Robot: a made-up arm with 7 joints. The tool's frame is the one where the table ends. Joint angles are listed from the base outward.
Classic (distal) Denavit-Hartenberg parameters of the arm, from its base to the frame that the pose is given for. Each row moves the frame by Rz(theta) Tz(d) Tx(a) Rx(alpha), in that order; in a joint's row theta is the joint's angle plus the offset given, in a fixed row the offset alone. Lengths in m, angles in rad.
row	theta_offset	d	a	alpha
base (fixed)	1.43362	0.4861	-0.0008	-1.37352
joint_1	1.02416	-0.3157	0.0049	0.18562
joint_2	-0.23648	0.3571	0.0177	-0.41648
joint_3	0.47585	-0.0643	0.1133	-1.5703
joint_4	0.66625	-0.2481	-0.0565	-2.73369
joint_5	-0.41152	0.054	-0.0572	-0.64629
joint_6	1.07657	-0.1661	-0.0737	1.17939
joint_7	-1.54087	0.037	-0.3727	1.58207
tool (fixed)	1.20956	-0.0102	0	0
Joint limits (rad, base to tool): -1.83..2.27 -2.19..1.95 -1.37..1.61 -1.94..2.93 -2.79..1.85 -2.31..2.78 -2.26..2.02
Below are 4 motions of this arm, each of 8 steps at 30 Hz.
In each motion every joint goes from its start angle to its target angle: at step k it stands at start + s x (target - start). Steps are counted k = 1, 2, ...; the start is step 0. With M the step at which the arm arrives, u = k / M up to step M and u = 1 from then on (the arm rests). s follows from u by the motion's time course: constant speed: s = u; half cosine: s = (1 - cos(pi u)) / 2; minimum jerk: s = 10 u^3 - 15 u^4 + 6 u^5.
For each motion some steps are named. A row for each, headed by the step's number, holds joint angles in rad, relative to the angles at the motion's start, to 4 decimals.
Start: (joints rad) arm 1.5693 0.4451 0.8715 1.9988 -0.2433 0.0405 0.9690
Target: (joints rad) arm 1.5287 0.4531 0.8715 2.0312 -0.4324 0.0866 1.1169
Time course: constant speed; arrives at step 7
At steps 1, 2, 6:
1: -0.0058 0.0011 0.0000 0.0046 -0.0270 0.0066 0.0211
2: -0.0116 0.0023 0.0000 0.0093 -0.0540 0.0132 0.0423
6: -0.0348 0.0069 0.0000 0.0278 -0.1621 0.0395 0.1268

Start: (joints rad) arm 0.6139 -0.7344 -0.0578 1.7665 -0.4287 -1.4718 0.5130
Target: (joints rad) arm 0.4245 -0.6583 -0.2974 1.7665 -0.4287 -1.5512 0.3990
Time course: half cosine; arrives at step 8
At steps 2, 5, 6, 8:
2: -0.0277 0.0111 -0.0351 0.0000 0.0000 -0.0116 -0.0167
5: -0.1309 0.0526 -0.1656 0.0000 0.0000 -0.0549 -0.0788
6: -0.1617 0.0650 -0.2045 0.0000 0.0000 -0.0678 -0.0973
8: -0.1894 0.0761 -0.2396 0.0000 0.0000 -0.0794 -0.1140

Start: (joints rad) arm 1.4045 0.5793 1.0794 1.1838 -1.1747 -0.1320 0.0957
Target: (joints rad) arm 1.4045 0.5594 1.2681 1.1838 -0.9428 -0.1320 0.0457
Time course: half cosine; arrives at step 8
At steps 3, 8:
3: 0.0000 -0.0061 0.0582 0.0000 0.0716 0.0000 -0.0154
8: 0.0000 -0.0199 0.1887 0.0000 0.2319 0.0000 -0.0500

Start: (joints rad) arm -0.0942 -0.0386 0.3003 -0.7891 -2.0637 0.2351 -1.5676
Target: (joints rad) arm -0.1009 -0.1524 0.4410 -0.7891 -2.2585 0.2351 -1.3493
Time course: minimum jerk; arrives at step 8
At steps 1, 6, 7, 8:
1: -0.0001 -0.0018 0.0023 0.0000 -0.0031 0.0000 0.0035
6: -0.0060 -0.1020 0.1261 0.0000 -0.1746 0.0000 0.1957
7: -0.0066 -0.1120 0.1384 0.0000 -0.1917 0.0000 0.2148
8: -0.0067 -0.1138 0.1407 0.0000 -0.1948 0.0000 0.2183

